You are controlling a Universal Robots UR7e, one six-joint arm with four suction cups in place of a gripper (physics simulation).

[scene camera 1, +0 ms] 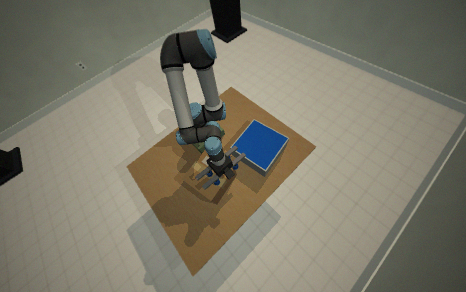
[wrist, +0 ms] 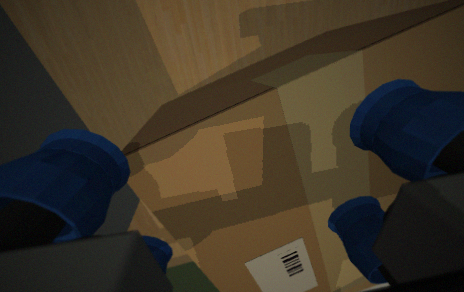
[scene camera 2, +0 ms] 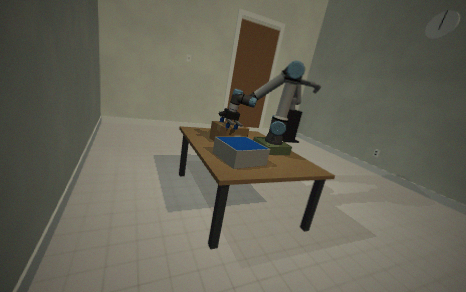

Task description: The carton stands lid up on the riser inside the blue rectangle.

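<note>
The brown carton [scene camera 2: 226, 130] [wrist: 238, 219] stands on the wooden table [scene camera 1: 242, 201] [scene camera 2: 283, 171], beside the riser and not on it. In the wrist view its upper face shows a pale tape strip and a white barcode label [wrist: 282, 265]. In scene camera 1 the arm hides most of it. My suction gripper [scene camera 1: 219, 172] [scene camera 2: 228, 122] [wrist: 232, 188] hangs close over the carton with its blue cups pointing down, and it holds nothing. The grey riser [scene camera 1: 276, 160] [scene camera 2: 239, 157] carries the blue rectangle [scene camera 1: 259, 142] [scene camera 2: 240, 142] on top, and nothing stands on it.
The arm's green base plate [scene camera 2: 279, 148] sits on the table behind the riser. A black pedestal [scene camera 1: 226, 18] [scene camera 2: 293, 126] stands on the floor beyond the table. A brown door [scene camera 2: 255, 72] is in the far wall.
</note>
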